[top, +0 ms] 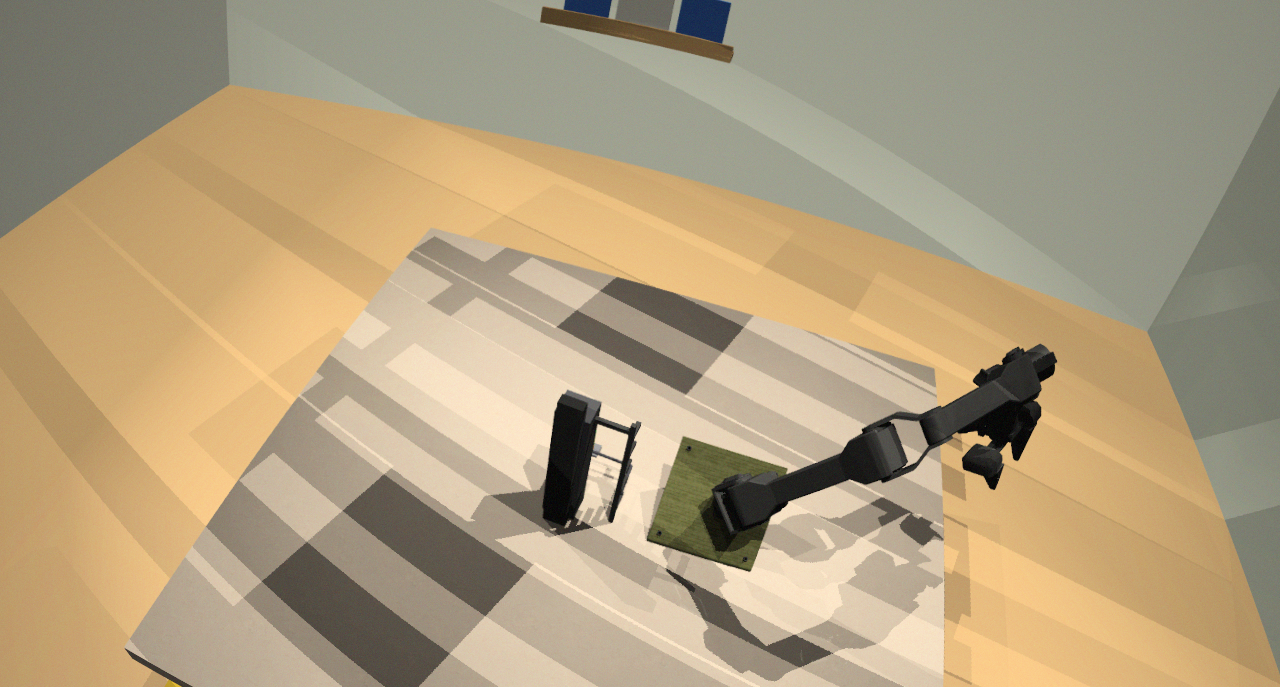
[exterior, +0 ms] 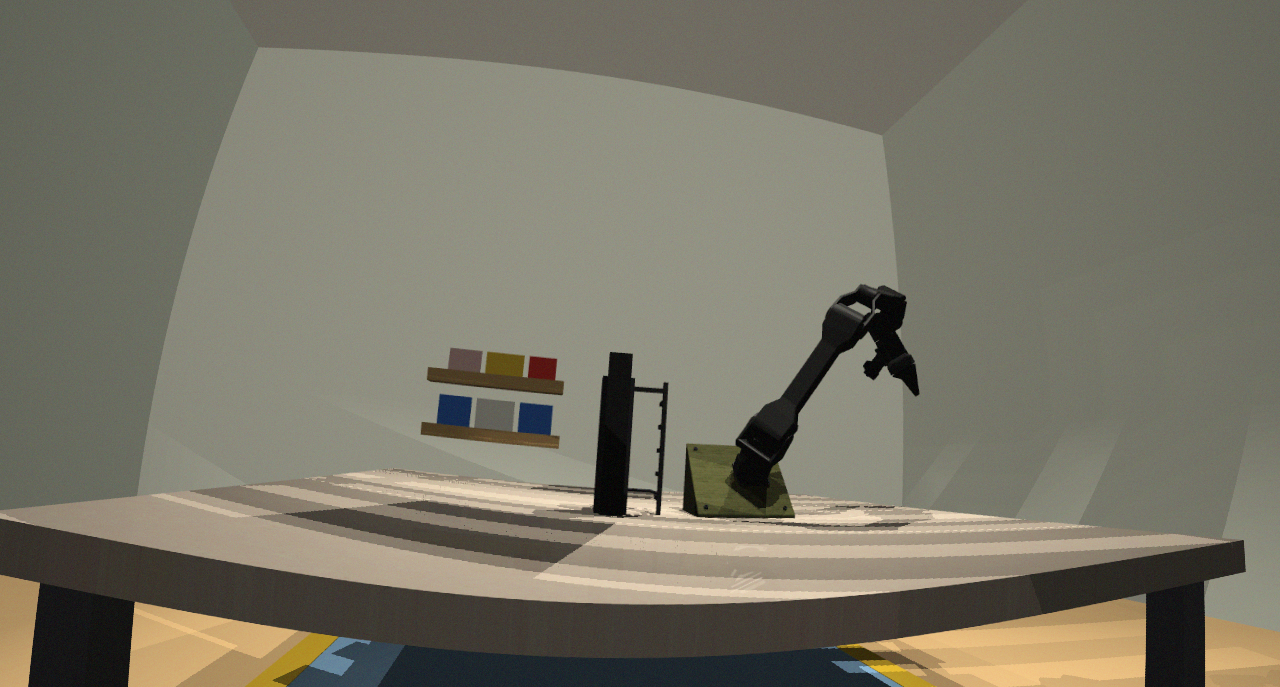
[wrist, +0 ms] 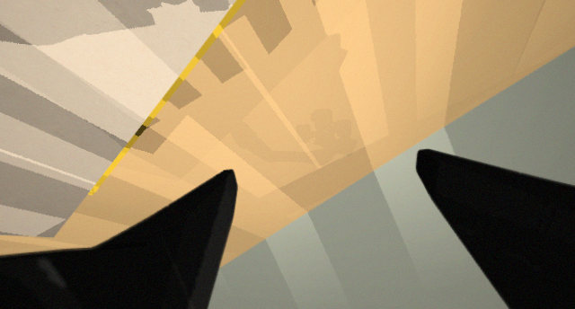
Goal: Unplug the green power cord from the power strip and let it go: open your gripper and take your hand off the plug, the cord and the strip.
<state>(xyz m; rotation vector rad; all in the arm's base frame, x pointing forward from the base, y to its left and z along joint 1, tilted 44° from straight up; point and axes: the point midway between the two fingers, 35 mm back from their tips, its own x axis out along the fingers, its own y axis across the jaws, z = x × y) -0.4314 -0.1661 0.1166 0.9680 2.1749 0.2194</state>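
Right now the green plug is 71 cm ahead of my gripper tip, 18 cm below it and 2 cm to the left of it.
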